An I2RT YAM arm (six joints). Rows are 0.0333 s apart.
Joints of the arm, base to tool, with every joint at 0 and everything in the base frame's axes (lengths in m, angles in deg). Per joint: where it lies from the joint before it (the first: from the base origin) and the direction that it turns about. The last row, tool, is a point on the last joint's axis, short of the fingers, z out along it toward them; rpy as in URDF.
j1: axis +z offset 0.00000 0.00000 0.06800
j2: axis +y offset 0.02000 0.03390 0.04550
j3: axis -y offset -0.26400 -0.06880 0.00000
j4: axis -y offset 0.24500 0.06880 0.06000
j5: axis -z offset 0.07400 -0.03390 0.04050
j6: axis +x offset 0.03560 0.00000 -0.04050
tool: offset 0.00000 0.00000 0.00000 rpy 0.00 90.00 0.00
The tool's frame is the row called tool.
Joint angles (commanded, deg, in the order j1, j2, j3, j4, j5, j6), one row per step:
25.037 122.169 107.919 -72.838 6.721 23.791
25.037 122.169 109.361 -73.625 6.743 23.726
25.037 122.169 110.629 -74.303 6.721 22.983
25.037 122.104 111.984 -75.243 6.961 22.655
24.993 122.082 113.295 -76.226 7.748 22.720
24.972 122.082 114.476 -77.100 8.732 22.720
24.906 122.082 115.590 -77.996 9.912 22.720
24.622 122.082 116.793 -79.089 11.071 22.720
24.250 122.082 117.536 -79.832 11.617 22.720
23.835 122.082 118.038 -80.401 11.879 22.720
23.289 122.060 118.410 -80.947 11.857 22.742
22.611 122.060 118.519 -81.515 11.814 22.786
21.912 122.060 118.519 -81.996 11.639 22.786
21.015 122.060 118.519 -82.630 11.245 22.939
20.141 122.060 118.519 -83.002 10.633 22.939
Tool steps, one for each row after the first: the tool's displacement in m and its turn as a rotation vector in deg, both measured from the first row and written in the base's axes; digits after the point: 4 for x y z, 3 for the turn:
0.0011 0.0005 0.0064 0.251 -0.597 0.063
0.0020 0.0009 0.0121 0.442 -1.063 0.801
0.0024 0.0009 0.0186 0.388 -1.573 1.110
0.0028 0.0003 0.0246 -0.174 -2.222 0.945
0.0032 -0.0004 0.0299 -0.941 -2.908 0.850
0.0035 -0.0016 0.0349 -1.924 -3.592 0.692
0.0042 -0.0043 0.0403 -2.941 -4.163 0.317
0.0050 -0.0074 0.0436 -3.451 -4.375 -0.096
0.0058 -0.0105 0.0458 -3.733 -4.407 -0.527
0.0067 -0.0144 0.0476 -3.793 -4.244 -1.086
0.0076 -0.0194 0.0479 -3.956 -3.789 -1.783
0.0086 -0.0244 0.0479 -4.007 -3.255 -2.449
0.0097 -0.0307 0.0477 -3.896 -2.507 -3.445
0.0110 -0.0366 0.0476 -3.490 -1.903 -4.270

